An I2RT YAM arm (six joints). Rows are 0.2 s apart.
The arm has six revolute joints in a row. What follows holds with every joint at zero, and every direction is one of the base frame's.
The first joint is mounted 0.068 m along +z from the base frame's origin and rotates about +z.
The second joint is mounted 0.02 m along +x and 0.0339 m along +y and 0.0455 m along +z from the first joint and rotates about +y.
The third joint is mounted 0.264 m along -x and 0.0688 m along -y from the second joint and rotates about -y.
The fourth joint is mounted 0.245 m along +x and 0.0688 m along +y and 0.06 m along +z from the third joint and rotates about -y.
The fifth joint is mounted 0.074 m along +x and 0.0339 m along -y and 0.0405 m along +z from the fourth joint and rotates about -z.
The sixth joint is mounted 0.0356 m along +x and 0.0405 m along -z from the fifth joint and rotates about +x.
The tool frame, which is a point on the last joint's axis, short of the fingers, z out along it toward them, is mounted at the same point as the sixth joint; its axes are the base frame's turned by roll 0, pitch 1.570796 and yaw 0 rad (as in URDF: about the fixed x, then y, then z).
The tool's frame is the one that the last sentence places.
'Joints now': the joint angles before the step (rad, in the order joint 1, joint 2, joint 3, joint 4, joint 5, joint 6). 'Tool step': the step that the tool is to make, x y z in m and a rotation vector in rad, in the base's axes. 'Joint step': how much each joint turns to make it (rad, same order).
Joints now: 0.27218, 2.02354, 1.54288, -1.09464, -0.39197, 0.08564
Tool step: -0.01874, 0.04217, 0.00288, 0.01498, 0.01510, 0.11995
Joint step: 0.11979, -0.00724, 0.00001, -0.01678, -0.01907, -0.00037
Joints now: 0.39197, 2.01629, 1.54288, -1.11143, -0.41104, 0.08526
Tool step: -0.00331, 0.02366, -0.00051, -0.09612, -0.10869, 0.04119
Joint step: 0.07172, 0.00001, 0.00382, 0.06523, 0.13313, 0.02939
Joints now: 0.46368, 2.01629, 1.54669, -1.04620, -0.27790, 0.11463
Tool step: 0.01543, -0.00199, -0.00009, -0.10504, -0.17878, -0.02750
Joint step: -0.00648, 0.00192, 0.00155, 0.11444, 0.17471, 0.00153
